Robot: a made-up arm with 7 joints.
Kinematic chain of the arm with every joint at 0, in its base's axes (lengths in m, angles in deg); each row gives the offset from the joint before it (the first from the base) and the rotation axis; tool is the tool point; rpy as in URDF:
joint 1: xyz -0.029 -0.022 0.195 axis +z
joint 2: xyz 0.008 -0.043 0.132 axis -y
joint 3: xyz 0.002 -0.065 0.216 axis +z
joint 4: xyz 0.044 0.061 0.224 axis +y
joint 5: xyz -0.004 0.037 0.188 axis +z
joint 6: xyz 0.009 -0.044 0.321 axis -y
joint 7: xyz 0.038 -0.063 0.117 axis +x
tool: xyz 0.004 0.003 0.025 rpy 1.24 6.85 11
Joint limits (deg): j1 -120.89..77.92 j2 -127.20..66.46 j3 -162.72..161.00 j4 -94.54..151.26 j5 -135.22..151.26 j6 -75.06..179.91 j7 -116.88..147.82
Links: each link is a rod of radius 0.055 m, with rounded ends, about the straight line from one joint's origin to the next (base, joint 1, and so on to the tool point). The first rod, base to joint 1, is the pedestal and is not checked.
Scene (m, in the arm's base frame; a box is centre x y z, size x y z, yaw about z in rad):
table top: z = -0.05
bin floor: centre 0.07 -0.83 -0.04 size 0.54 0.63 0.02 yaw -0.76
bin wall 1: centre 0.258 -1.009 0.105 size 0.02 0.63 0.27 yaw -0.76
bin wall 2: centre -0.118 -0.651 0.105 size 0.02 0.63 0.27 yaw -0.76
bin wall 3: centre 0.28 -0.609 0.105 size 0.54 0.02 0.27 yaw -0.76
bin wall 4: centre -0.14 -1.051 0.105 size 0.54 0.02 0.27 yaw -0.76
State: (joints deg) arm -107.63 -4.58 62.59 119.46 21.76 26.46 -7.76
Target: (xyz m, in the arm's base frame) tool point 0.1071 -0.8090 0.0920
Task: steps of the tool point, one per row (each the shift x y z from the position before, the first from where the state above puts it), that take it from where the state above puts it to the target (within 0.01 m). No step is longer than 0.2 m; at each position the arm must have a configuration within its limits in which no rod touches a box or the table.
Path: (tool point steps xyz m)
1: -0.0233 -0.1142 -0.0079
2: -0.0427 -0.1120 -0.0591
3: -0.0547 -0.0913 -0.1066
4: -0.0613 -0.0567 -0.1410

